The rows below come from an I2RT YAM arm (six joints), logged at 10 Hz.
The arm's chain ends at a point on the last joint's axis. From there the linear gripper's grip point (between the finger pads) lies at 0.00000 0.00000 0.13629 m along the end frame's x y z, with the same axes.
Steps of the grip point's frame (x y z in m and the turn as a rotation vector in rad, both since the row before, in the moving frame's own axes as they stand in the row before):
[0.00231 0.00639 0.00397 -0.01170 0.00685 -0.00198]
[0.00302 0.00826 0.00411 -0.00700 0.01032 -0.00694]
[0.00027 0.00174 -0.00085 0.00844 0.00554 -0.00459]
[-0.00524 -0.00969 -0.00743 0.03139 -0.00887 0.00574]
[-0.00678 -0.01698 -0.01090 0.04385 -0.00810 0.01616]
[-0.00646 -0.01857 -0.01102 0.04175 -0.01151 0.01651]
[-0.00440 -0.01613 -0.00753 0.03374 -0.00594 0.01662]
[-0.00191 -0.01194 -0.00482 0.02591 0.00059 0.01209]
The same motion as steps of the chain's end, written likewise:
[0.00137 0.00480 0.00398 -0.01170 0.00685 -0.00198]
[0.00161 0.00731 0.00412 -0.00700 0.01032 -0.00694]
[-0.00048 0.00289 -0.00084 0.00844 0.00554 -0.00459]
[-0.00404 -0.00541 -0.00736 0.03139 -0.00887 0.00574]
[-0.00572 -0.01100 -0.01076 0.04385 -0.00810 0.01616]
[-0.00494 -0.01287 -0.01089 0.04175 -0.01151 0.01651]
[-0.00363 -0.01153 -0.00745 0.03374 -0.00594 0.01662]
[-0.00201 -0.00841 -0.00477 0.02591 0.00059 0.01209]

